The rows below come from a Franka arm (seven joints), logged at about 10 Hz.
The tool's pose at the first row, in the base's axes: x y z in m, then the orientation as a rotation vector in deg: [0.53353, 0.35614, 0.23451, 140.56, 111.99, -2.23]
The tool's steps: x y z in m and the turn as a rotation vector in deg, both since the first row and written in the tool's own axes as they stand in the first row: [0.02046, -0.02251, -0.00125, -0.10, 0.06, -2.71]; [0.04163, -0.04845, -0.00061, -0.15, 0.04, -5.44]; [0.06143, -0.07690, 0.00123, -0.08, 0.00, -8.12]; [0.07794, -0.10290, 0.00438, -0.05, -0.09, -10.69]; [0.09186, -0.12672, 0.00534, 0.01, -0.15, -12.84]
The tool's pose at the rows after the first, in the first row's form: [0.51618, 0.38113, 0.23557, 137.87, 115.28, -2.07]; [0.49561, 0.40755, 0.23476, 135.07, 118.52, -2.05]; [0.47227, 0.43317, 0.23282, 132.31, 121.69, -2.18]; [0.45057, 0.45501, 0.22961, 129.54, 124.62, -2.32]; [0.43044, 0.47388, 0.22862, 127.21, 127.06, -2.46]
